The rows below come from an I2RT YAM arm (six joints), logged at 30 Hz.
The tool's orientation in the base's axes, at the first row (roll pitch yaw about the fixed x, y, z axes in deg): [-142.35 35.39 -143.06]
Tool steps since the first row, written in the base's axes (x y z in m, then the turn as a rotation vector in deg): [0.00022 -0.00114 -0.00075 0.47 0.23 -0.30]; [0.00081 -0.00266 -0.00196 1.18 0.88 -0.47]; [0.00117 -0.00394 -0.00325 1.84 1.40 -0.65]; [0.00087 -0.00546 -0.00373 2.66 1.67 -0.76]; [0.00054 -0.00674 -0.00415 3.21 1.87 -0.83]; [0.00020 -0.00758 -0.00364 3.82 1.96 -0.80]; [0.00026 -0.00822 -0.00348 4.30 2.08 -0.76]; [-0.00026 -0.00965 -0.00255 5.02 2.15 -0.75]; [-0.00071 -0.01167 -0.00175 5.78 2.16 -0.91]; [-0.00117 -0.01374 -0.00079 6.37 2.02 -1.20]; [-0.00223 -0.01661 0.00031 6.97 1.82 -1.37]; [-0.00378 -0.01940 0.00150 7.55 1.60 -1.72]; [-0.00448 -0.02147 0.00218 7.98 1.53 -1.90]
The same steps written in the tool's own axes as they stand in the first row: [0.00085 -0.00063 0.00089 -0.25 0.25 0.49]; [0.00191 -0.00143 0.00242 -0.93 0.75 0.98]; [0.00305 -0.00194 0.00379 -1.51 1.15 1.47]; [0.00427 -0.00293 0.00421 -2.11 1.28 2.09]; [0.00535 -0.00374 0.00451 -2.53 1.37 2.49]; [0.00569 -0.00463 0.00411 -2.99 1.32 2.90]; [0.00587 -0.00527 0.00418 -3.38 1.31 3.20]; [0.00637 -0.00684 0.00351 -3.89 1.22 3.71]; [0.00719 -0.00886 0.00309 -4.30 1.16 4.37]; [0.00795 -0.01100 0.00257 -4.45 1.08 5.02]; [0.00941 -0.01377 0.00170 -4.64 0.88 5.61]; [0.01110 -0.01642 0.00038 -4.71 0.75 6.31]; [0.01218 -0.01837 -0.00013 -4.85 0.70 6.76]
